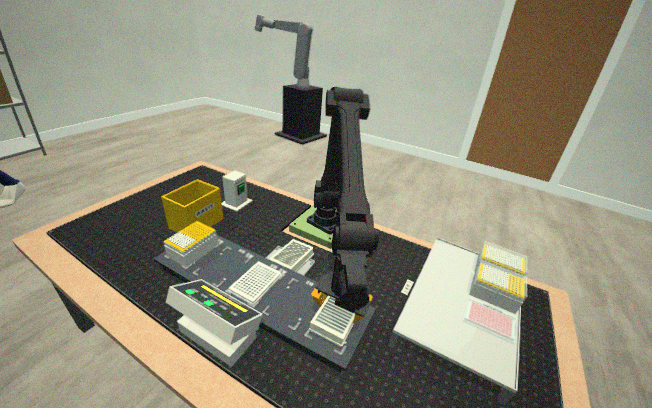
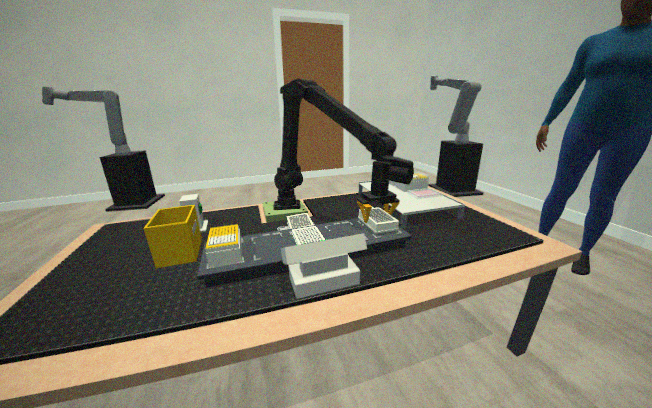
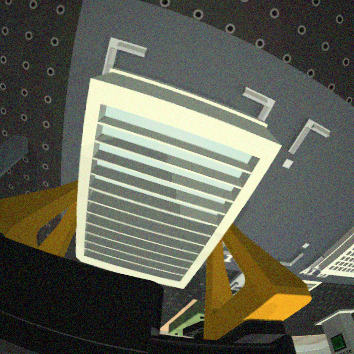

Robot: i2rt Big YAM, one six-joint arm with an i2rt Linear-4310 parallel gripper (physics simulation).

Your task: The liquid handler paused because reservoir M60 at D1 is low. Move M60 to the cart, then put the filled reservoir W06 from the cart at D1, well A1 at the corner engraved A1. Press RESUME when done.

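Frame: origin at the arm's base, x up, y back, z right, level; metres.
Where they show: gripper, between the fingertips: [image 1: 338, 314] [image 2: 376, 220] [image 3: 152, 201]; arm's base, origin of its link: [image 1: 324, 223] [image 2: 287, 206].
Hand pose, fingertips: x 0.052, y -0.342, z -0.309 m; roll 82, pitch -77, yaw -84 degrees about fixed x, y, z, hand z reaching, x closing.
Each offset is from my fingertips to the top centre of the thing. "pt": to the spot under its first point. Level surfaces: height alone.
A cream reservoir {dx +0.027, dy -0.008, dz -0.002 m} [image 1: 332, 320] [image 2: 381, 217] [image 3: 168, 182] with long channels sits at the right-end slot of the grey deck plate {dx -0.020 m} [image 1: 292, 301] [image 2: 260, 244] [image 3: 211, 60], between its corner brackets. A thin pale-blue layer shows in its far channels. Its label cannot be read. My gripper [image 1: 344, 303] [image 2: 378, 210] [image 3: 152, 201] is shut on the reservoir, with one orange finger on each long side. I cannot tell whether the reservoir touches the deck. The white cart {dx -0.002, dy +0.294, dz -0.240 m} [image 1: 442, 299] [image 2: 434, 204] stands to the right. The white box with the green button {dx +0.062, dy +0.214, dz +0.682 m} [image 1: 235, 189] [image 2: 192, 201] [image 3: 336, 333] stands at the back left.
On the cart are a pink plate {dx +0.006, dy +0.248, dz -0.314 m} [image 1: 490, 319] and stacked yellow-rimmed boxes {dx +0.062, dy +0.356, dz -0.301 m} [image 1: 500, 279]. On the deck are two well plates {dx -0.006, dy -0.057, dz +0.240 m} [image 1: 255, 281] {dx -0.024, dy +0.111, dz +0.260 m} [image 1: 292, 252] and a tip box {dx +0.044, dy -0.100, dz +0.484 m} [image 1: 188, 243]. A yellow waste bin {dx +0.067, dy +0.018, dz +0.668 m} [image 1: 191, 202] and a console {pt dx +0.068, dy -0.222, dz +0.188 m} [image 1: 211, 308] stand on the left.
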